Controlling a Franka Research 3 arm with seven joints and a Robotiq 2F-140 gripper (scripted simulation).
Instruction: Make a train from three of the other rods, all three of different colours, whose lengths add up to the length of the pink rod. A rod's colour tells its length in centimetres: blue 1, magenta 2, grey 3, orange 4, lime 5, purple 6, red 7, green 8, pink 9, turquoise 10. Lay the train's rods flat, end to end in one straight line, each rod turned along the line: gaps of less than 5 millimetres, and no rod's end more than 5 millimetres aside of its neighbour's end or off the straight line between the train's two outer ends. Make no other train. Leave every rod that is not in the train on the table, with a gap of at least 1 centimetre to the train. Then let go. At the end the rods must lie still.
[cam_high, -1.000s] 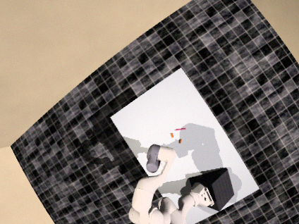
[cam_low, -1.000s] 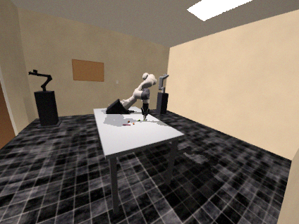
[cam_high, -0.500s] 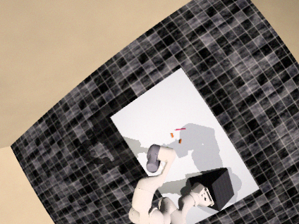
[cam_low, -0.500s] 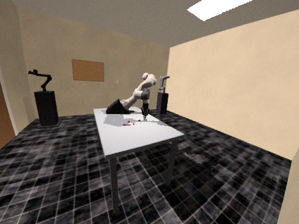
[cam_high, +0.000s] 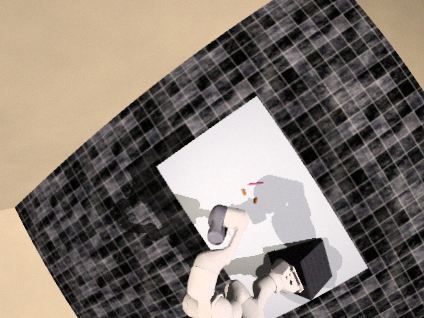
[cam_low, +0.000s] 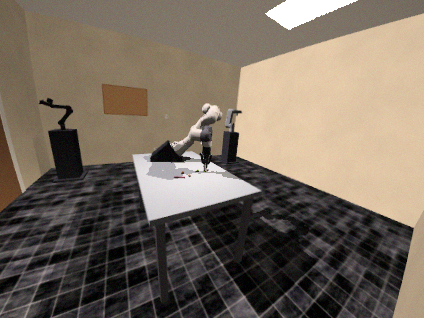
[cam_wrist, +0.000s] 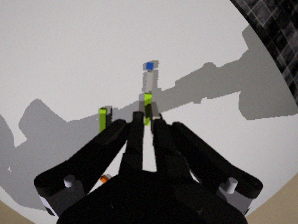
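Right now the grey rod is 4 cm below my hand, 3 cm to the left of it and 3 cm behind it. Also, from my hand: blue rod 5 cm to the left, 4 cm below, 4 cm behind; then pink rod 27 cm to the right, 6 cm ahead, 4 cm below.
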